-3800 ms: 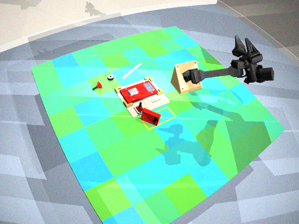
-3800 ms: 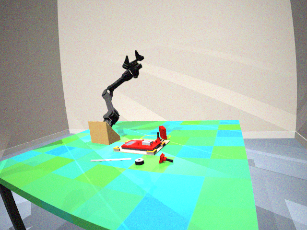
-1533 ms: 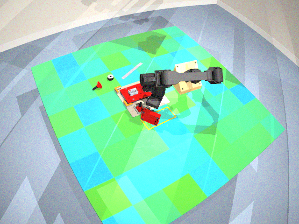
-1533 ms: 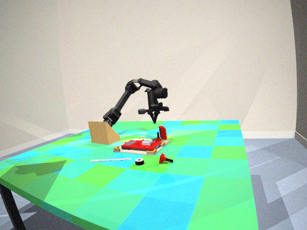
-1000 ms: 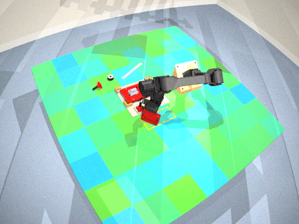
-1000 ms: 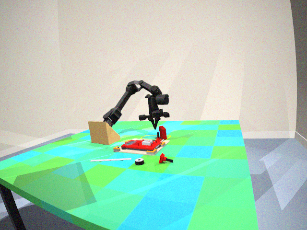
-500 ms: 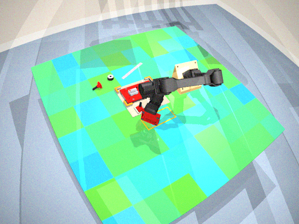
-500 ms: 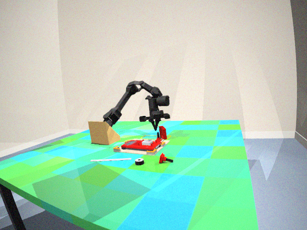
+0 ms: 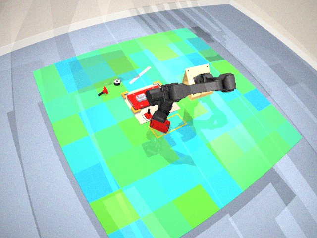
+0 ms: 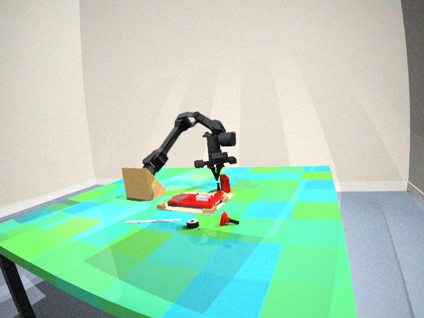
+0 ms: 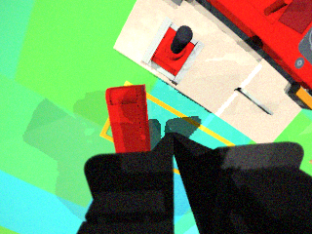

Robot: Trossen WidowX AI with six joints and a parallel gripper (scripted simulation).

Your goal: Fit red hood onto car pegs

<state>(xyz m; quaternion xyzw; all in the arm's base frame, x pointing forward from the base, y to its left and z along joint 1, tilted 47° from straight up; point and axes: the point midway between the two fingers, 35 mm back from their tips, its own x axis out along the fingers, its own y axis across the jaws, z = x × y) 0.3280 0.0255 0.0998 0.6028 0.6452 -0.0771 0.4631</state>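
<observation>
My gripper tip is 30 mm short of the red hood, 20 mm to the right of it and 20 mm above it. Also, from my gripper tip: black-and-white wheel: 370 mm to the right, 40 mm below, 40 mm ahead.
</observation>
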